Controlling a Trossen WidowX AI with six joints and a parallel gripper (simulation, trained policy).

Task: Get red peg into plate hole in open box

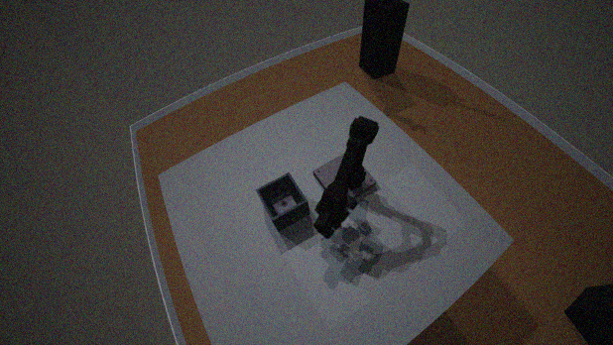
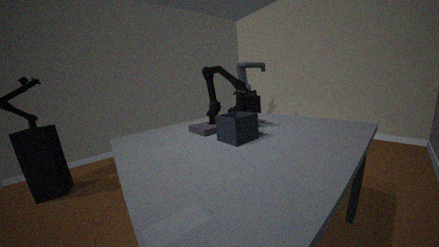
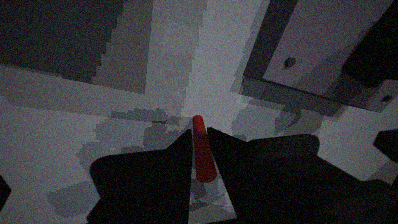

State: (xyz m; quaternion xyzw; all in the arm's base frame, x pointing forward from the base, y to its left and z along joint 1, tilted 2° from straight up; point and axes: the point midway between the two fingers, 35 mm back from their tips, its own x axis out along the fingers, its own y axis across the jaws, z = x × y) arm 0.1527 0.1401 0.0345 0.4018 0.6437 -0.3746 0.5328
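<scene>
Right now my gripper tip is 180 mm short of the pale plate, 180 mm to the left of it and 10 mm below it. The rest, counted from my gripper tip: red peg right at my gripper tip.
</scene>
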